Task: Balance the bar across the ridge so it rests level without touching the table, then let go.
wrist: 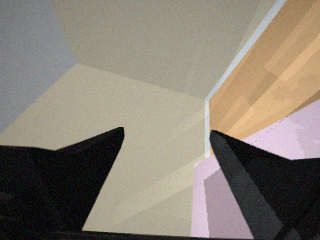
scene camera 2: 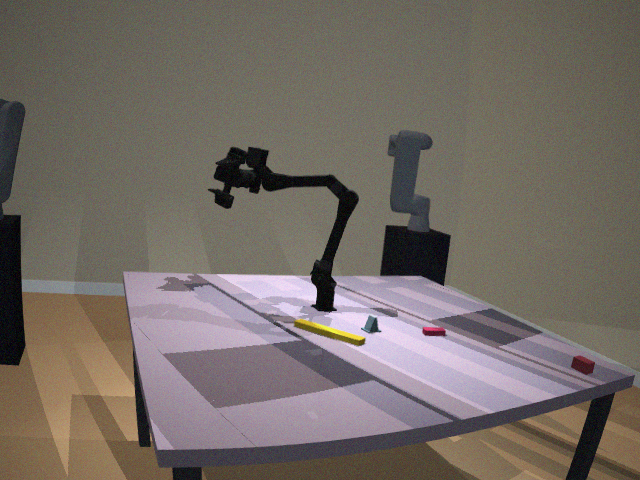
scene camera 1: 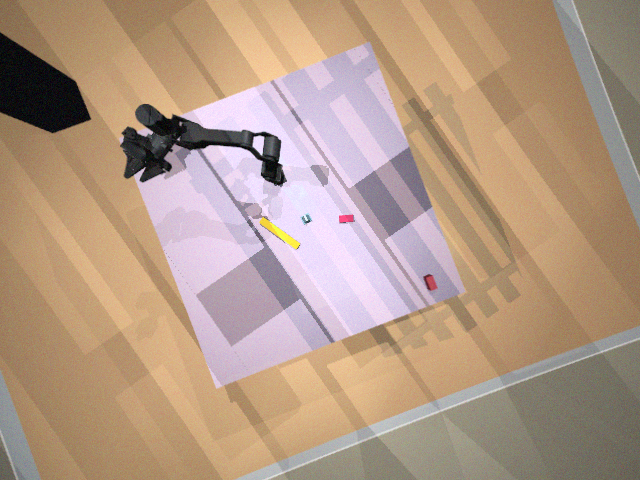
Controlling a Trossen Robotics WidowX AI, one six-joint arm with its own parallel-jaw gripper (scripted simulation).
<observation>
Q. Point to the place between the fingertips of my gripper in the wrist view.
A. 166, 133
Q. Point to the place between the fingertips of my gripper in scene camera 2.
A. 212, 176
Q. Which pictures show my gripper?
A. The wrist view, scene camera 2 and scene camera 1: all of them.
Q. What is my gripper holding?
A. Nothing.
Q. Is my gripper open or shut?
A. Open.
</observation>
